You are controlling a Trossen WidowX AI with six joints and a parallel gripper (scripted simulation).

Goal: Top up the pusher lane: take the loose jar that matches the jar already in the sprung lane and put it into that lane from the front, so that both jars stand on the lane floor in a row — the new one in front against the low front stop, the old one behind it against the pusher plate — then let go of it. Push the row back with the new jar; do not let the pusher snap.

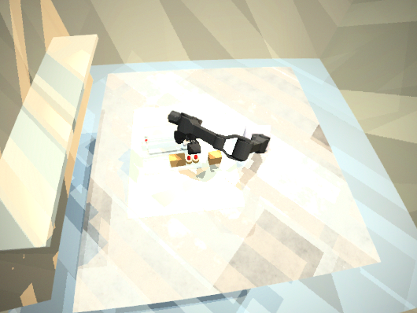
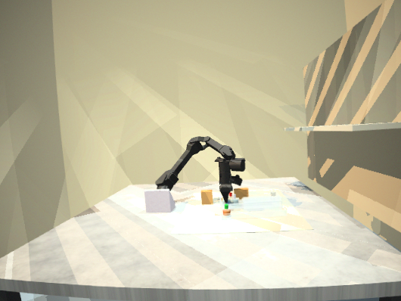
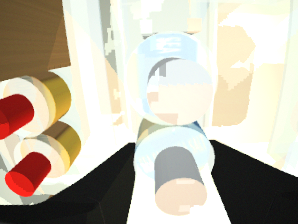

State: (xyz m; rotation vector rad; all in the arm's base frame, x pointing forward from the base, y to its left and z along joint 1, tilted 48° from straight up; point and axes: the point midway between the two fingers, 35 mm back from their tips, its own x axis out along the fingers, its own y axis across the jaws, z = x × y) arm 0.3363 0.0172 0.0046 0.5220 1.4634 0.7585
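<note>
The clear sprung lane lies 14 cm ahead of my gripper tip and 1 cm below it. From my gripper tip the other things lie so: shelf: 50 cm ahead, 6 cm to the left, 34 cm above.
</note>
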